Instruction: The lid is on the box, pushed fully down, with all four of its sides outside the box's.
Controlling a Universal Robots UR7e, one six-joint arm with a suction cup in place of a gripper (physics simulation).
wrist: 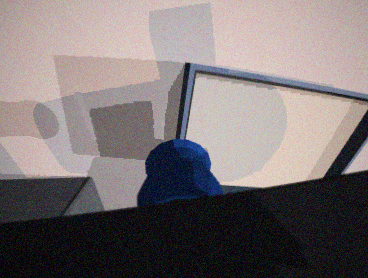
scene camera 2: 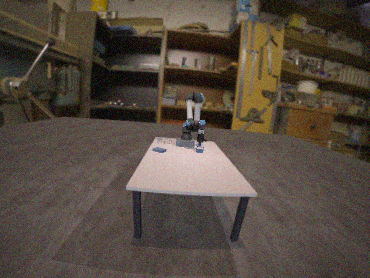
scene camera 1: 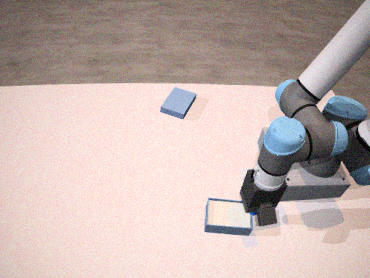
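Seen in the pictures: end effector, tool point: (wrist: 178,168) (scene camera 2: 199,145); arm's base, origin of the base link: (scene camera 2: 186,138) (scene camera 1: 316,159).
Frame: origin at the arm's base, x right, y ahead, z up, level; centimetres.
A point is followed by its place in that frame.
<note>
The blue lid (scene camera 1: 178,102) {x 23.5, y 47.1, z -4.7 cm} (scene camera 2: 159,150) {x 23.7, y 52.1, z -5.3 cm} lies on the table with its flat, closed face up, apart from the box, near the table's back edge in scene camera 1. The box (scene camera 1: 227,230) {x -25.0, y 27.9, z -5.0 cm} (scene camera 2: 199,150) {x -20.4, y 34.0, z -4.6 cm} (wrist: 280,81) {x -24.8, y 26.2, z -2.6 cm} is an open-topped tray with blue walls and a pale inside, standing at the lower middle right of scene camera 1. My gripper (scene camera 1: 253,213) (wrist: 178,150), a blue suction cup under a black body, is open and holds nothing. It is beside the box's right end in scene camera 1; its exact height is unclear. In the wrist view it covers part of the box's near left corner.
The arm's grey base block (scene camera 1: 315,192) {x -10.7, y 0.9, z -3.2 cm} (wrist: 35,197) {x -12.2, y 9.6, z -4.7 cm} stands right of the box in scene camera 1. The pale table (scene camera 1: 100,175) {x -11.3, y 66.9, z -7.4 cm} (scene camera 2: 190,175) {x -16.5, y 101.4, z -7.4 cm} carries everything. Shelves (scene camera 2: 161,75) and a yellow tool board (scene camera 2: 245,75) stand far behind it.
</note>
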